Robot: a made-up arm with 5 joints.
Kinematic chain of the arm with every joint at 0, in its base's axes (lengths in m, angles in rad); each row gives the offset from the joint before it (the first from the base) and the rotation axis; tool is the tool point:
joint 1: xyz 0 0 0.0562 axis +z
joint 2: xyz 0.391 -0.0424 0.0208 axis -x
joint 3: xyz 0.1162 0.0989 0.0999 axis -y
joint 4: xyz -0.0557 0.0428 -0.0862 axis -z
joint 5: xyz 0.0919 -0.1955 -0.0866 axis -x
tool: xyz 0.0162 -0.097 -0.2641
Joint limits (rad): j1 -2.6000..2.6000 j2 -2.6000..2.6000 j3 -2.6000..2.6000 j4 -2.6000..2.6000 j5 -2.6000..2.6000
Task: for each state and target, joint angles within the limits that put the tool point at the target. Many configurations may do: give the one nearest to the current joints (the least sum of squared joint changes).
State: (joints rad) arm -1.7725 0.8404 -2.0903 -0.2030 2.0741
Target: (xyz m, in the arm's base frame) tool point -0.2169 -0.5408 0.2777
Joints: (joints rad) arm -1.6967 0.7845 -2.0265 0.1380 2.2247
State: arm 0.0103 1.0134 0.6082 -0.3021 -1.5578
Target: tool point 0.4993 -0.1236 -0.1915
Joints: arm -0.3253 0.9808 0.0620 -0.5289 -1.9016
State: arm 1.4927 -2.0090 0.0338 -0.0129 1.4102
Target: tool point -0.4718 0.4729 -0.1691
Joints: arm 2.1149 -2.0843 0.1123 -0.1522 1.2316
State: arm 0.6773 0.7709 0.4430 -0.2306 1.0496
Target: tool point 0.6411 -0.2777 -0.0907
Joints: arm 0.1464 0.1869 0.1798 0.0594 0.6024
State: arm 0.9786 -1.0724 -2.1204 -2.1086 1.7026
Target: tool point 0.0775 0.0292 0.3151
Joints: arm 0.8478 -1.5428 -2.6000 -1.5462 1.3329
